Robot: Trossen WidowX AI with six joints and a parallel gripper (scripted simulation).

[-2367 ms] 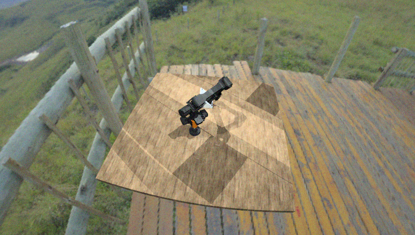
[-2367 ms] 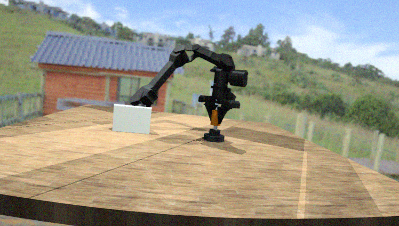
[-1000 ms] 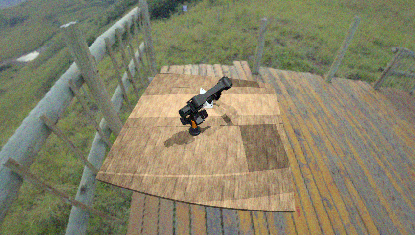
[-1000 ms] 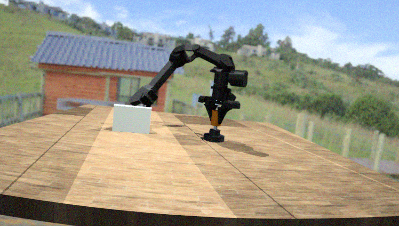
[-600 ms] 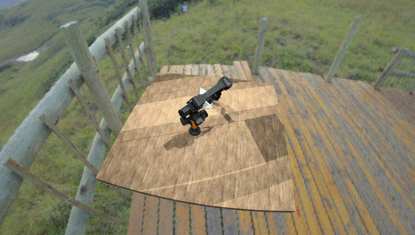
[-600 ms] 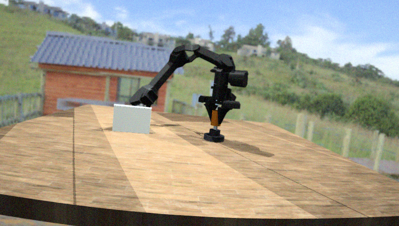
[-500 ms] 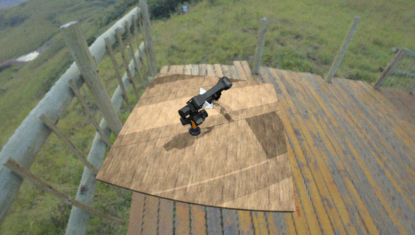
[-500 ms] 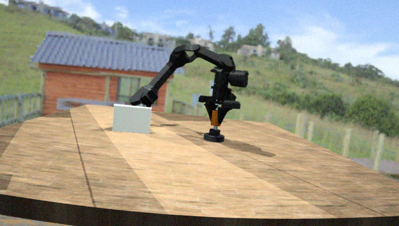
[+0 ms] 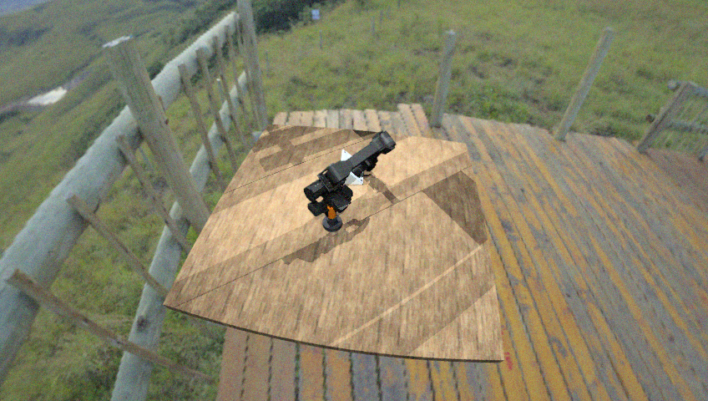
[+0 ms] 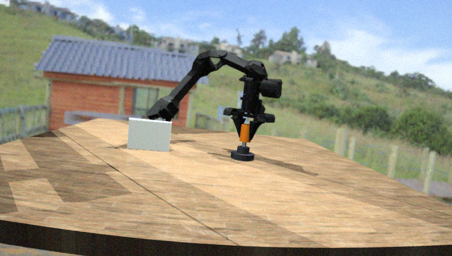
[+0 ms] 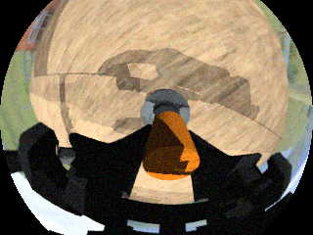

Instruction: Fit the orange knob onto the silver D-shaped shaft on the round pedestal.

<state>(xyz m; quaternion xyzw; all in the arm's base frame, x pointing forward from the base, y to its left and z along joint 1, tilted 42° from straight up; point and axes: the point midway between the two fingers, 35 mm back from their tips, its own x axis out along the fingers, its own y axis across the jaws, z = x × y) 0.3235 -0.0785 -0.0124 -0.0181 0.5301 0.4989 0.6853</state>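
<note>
The orange knob is 30 mm above my gripper tip. Round my gripper tip: round pedestal: 40 mm below.
</note>
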